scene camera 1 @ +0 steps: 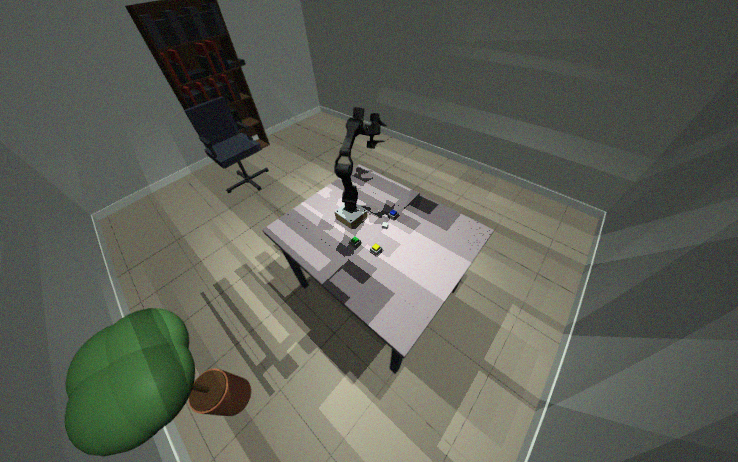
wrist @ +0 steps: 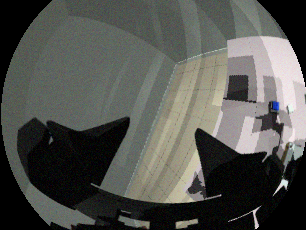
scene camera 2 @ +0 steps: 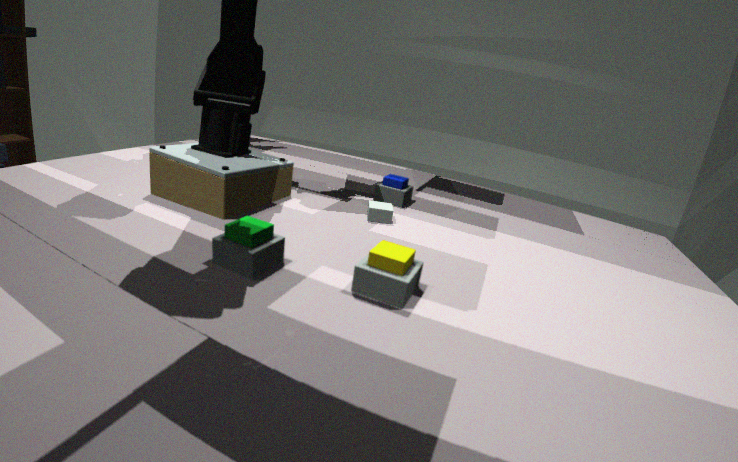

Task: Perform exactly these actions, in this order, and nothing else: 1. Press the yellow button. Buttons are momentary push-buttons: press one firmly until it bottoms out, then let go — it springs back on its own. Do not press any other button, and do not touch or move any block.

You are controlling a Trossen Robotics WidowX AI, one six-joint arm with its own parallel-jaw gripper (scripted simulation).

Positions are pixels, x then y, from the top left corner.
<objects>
A green button (scene camera 2: 248, 231) is 0.33 m from the lens. A yellow button (scene camera 2: 388, 256) is 0.31 m from the lens.
</objects>
